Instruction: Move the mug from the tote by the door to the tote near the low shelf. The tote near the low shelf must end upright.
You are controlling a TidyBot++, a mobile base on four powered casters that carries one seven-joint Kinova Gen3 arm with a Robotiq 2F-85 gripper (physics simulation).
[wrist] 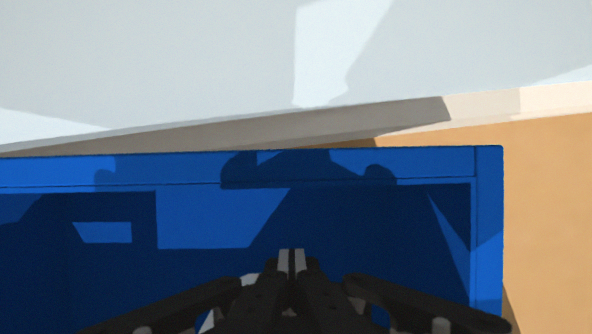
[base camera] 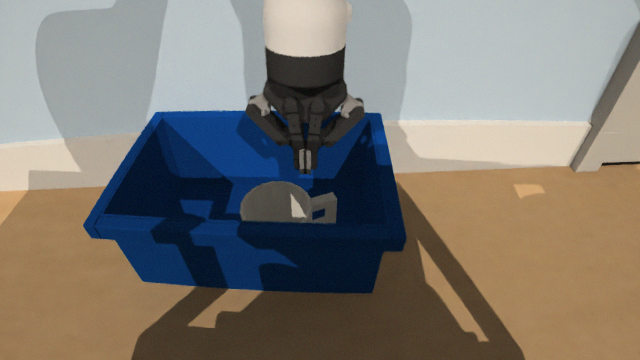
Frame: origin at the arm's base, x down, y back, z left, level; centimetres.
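Seen in the pictures: gripper, fingertip midpoint: [wrist: 292, 265] [base camera: 305, 169].
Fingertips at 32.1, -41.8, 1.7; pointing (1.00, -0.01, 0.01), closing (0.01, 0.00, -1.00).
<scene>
A point is followed by its place in that frame, as x, y, z.
A white mug [base camera: 270, 202] {34.2, -38.2, 5.7} stands in the blue tote [base camera: 245, 230] {27.7, -28.7, 6.2} [wrist: 487, 200] {27.7, -45.8, -6.8} by the wall, its handle toward the right in the base camera view. The tote's front wall hides the mug's lower part. In the wrist view small pale bits of the mug [wrist: 206, 321] {33.7, -37.7, 7.3} show behind the fingers. My gripper [base camera: 305, 172] {32.1, -41.8, 1.7} [wrist: 292, 265] {32.1, -41.8, 1.7} is shut with nothing between its fingertips. It points down inside the tote's opening, above and behind the mug near its handle side. The tote near the low shelf does not show in these views.
A light blue wall [base camera: 475, 60] {21.2, -52.3, -20.3} [wrist: 150, 60] {21.7, -49.8, 4.5} with a white baseboard [base camera: 480, 142] {34.0, -51.4, -24.6} runs close behind the tote. A grey door frame [base camera: 607, 95] {25.1, -53.9, -45.7} stands at the right in the base camera view. The brown floor [base camera: 500, 225] {39.7, -39.6, -25.7} [wrist: 550, 200] {39.7, -43.7, -20.8} extends to the right of the tote.
</scene>
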